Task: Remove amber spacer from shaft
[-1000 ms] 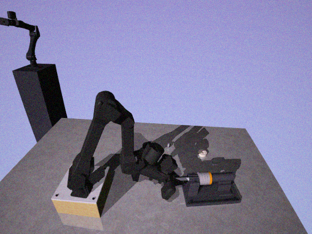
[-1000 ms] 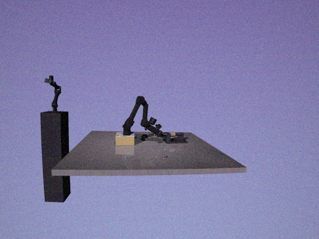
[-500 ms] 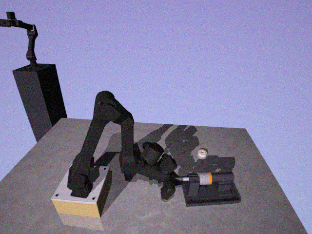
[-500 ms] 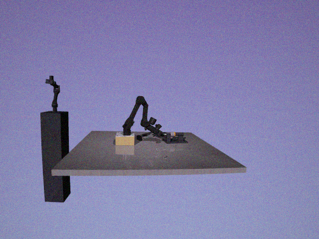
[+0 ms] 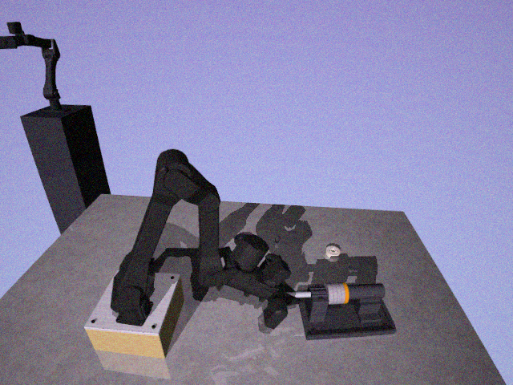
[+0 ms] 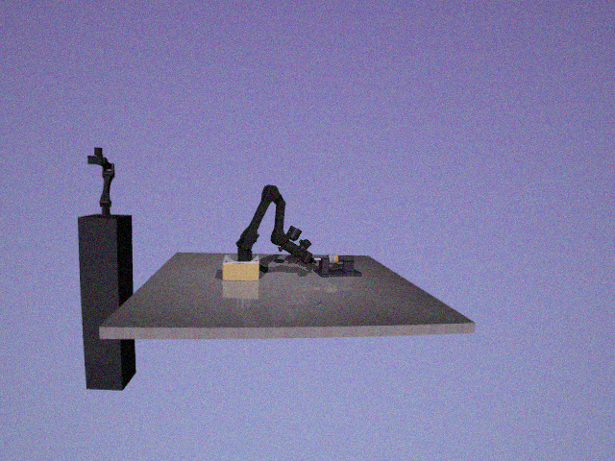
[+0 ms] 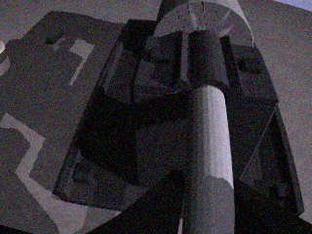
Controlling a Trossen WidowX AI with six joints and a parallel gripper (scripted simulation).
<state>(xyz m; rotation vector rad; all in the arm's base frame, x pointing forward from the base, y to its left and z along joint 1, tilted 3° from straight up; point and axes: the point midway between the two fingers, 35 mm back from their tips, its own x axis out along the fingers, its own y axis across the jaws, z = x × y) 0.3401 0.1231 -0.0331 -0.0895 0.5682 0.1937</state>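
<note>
Right now my gripper tip is 6 cm short of the grey shaft, 2 cm below it and 1 cm to the right of it. Also, from my gripper tip: amber spacer (11 cm ahead, 2 cm to the left, 2 cm above); grey spacer (8 cm ahead, 2 cm to the left, 2 cm above); white ring (26 cm to the left, 11 cm ahead, 5 cm below).
</note>
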